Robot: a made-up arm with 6 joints. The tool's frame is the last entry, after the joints.
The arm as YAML. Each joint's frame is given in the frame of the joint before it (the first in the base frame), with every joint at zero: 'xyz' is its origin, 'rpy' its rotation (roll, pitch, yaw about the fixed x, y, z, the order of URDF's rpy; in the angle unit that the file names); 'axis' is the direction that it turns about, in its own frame. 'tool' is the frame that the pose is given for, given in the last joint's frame.
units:
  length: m
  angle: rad
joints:
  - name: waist
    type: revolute
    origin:
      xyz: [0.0, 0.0, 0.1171]
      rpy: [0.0, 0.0, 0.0]
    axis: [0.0, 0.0, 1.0]
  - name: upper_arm
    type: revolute
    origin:
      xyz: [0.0, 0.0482, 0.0]
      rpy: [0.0, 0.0, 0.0]
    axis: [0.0, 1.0, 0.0]
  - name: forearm
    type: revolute
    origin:
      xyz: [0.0, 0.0, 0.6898]
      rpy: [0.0, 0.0, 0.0]
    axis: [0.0, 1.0, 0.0]
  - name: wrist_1
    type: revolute
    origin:
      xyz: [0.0, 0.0, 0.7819]
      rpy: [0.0, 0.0, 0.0]
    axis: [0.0, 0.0, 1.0]
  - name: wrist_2
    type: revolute
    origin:
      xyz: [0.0, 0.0, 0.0]
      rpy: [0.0, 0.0, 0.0]
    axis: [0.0, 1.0, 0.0]
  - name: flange
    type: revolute
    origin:
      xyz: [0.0, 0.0, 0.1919]
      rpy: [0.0, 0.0, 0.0]
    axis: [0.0, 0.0, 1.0]
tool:
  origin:
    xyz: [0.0, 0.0, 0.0]
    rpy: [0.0, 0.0, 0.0]
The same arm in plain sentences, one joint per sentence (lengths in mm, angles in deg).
The arm has six revolute joints in a row. What follows holds with every joint at zero, and every direction is one of the base frame's.
The first joint lies 117.1 mm along +z from the base frame's origin and rotates about +z.
The second joint lies 48.2 mm along +y from the first joint and rotates about +y.
The third joint lies 689.8 mm along +z from the second joint and rotates about +y.
The fourth joint lies 781.9 mm along +z from the third joint and rotates about +z.
The fifth joint lies at the same point as the fourth joint and rotates about +y.
The sixth joint lies 191.9 mm along +z from the fifth joint and rotates about +z.
The tool frame, which is the frame that the pose is given for, lies at the same point as the sixth joint; its axes are parallel to the base frame's.

